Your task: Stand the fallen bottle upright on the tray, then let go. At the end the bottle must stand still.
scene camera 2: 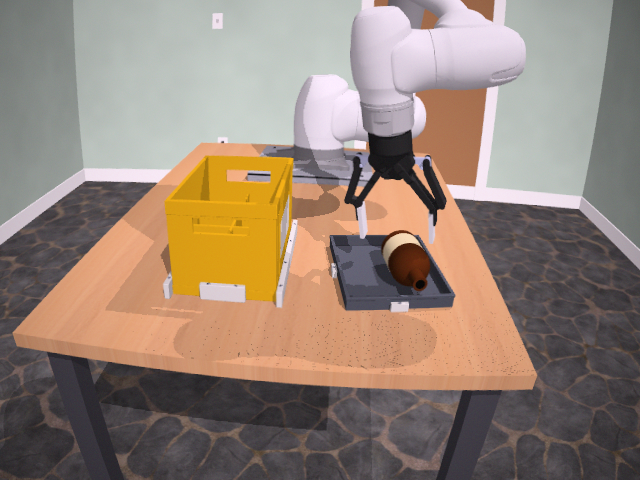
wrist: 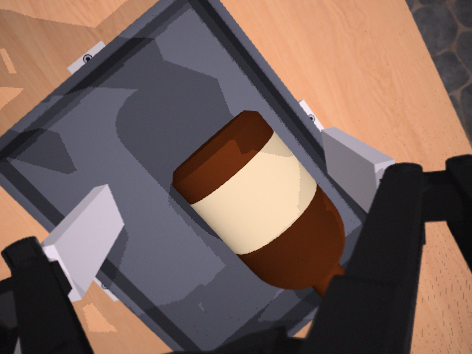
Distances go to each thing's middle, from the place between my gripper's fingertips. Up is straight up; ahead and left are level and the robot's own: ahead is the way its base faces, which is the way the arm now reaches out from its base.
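Brown bottle (scene camera 2: 407,261): my gripper is 3 cm above it, 5 cm short of it and 1 cm to the right of it. Positions relative to my hand: yellow crate (scene camera 2: 219,231), 2 cm above, 2 cm behind, 30 cm to the right; dark grey tray (scene camera 2: 366,283), 6 cm below, 2 cm ahead, 2 cm to the right. Going by their middles, of the things named here the yellow crate is the farthest from my gripper.
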